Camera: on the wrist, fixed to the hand. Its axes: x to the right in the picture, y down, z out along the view.
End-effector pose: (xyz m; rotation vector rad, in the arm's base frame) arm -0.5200 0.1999 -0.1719 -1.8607 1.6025 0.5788
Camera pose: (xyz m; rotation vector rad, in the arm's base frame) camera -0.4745 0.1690 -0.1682 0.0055 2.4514 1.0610
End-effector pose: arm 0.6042 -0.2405 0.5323 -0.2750 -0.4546 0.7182
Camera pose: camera 0.6571 -0.2545 0.5391 -0.2120 -0.3688 2.3448
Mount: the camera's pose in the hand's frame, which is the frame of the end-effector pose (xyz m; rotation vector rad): 0.0275 -0.0428 -0.0212 0.2806 -0.3151 1.5514
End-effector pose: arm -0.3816 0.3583 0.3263 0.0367 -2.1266 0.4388
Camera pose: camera -0.3719 0.3290 0.3719 -1.5231 -1.9644 1.6639
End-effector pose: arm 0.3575 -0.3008 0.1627 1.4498 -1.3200 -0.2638
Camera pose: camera 0.4071 -0.3210 0.1496 0.2408 -2.3957 0.7635
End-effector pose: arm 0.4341 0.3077 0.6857 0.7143 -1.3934 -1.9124
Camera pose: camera 0.4244 0.2831 0.6374 -0.5558 -1.5993 -0.5740
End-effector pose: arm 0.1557 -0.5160 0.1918 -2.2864 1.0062 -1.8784
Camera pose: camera 0.1586 -0.4873 0.2388 -0.8666 1.5435 -0.8216
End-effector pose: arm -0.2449 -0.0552 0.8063 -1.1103 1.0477 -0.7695
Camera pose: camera -0.2551 -0.0993 0.8378 0.0337 1.1207 0.4932
